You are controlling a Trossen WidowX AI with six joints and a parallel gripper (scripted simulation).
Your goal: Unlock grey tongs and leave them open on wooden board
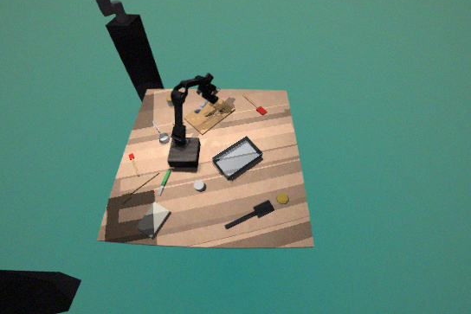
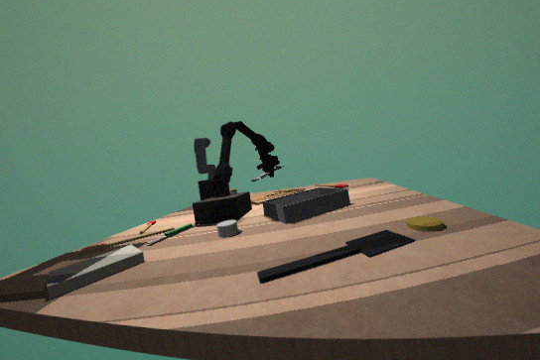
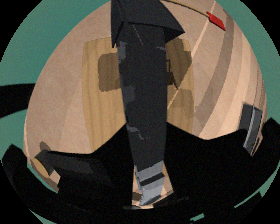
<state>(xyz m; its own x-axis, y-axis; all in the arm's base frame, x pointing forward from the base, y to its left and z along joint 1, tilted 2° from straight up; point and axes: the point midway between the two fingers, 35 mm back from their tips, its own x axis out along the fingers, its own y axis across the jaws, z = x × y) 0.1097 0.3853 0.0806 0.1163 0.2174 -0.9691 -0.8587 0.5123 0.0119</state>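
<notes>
Now: the wooden board 120 mm below my gripper tip, 30 mm to the right of it and 10 mm behind it. From my gripper tip the other things lie so: roasting tin 390 mm to the right, 290 mm ahead, 100 mm below; then white cylinder 650 mm to the right, 110 mm below, 80 mm ahead; then red-headed tool 360 mm ahead, 140 mm to the left, 120 mm below.
</notes>
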